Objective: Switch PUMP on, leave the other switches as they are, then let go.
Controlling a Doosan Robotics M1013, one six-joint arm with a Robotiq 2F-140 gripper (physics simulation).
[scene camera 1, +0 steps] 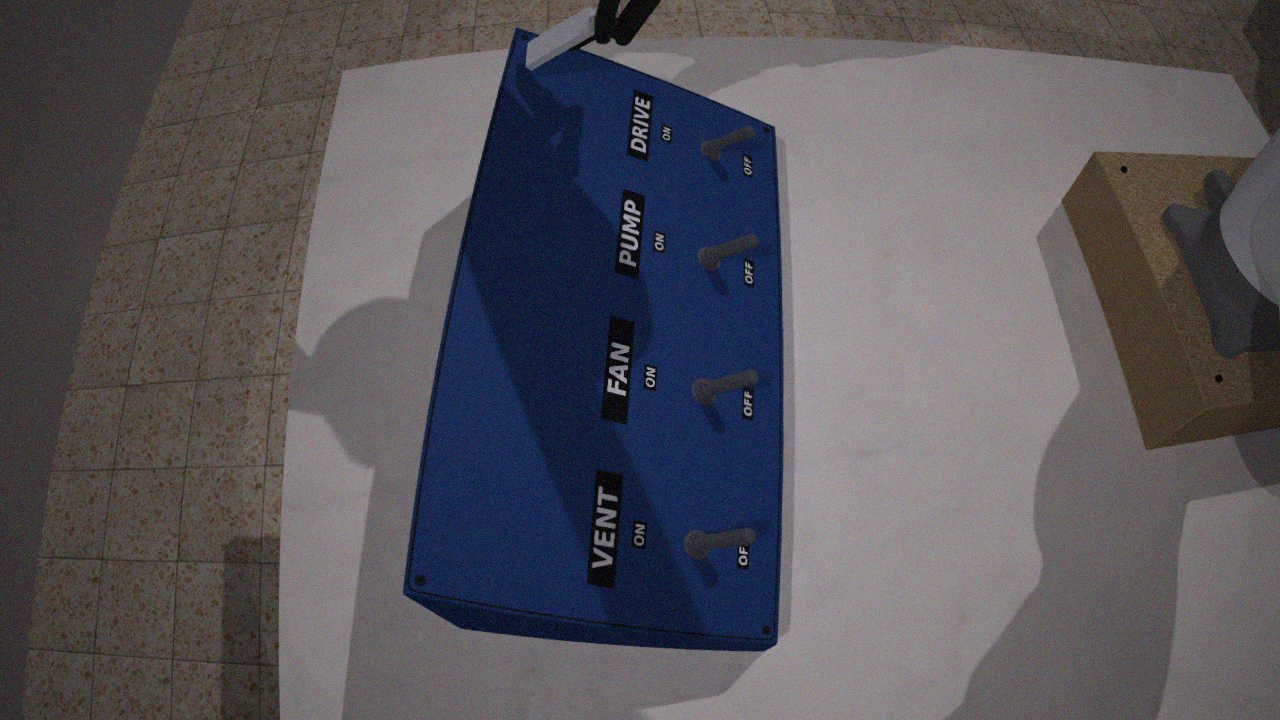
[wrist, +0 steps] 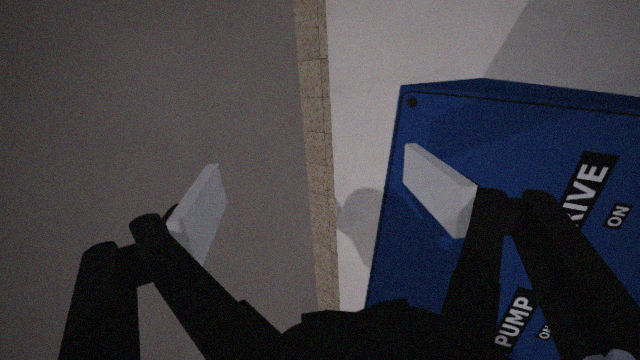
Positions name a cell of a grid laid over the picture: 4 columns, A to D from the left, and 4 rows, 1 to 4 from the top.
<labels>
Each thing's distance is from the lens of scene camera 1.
fan lever (scene camera 1: C3): 0.60 m
vent lever (scene camera 1: C3): 0.56 m
</labels>
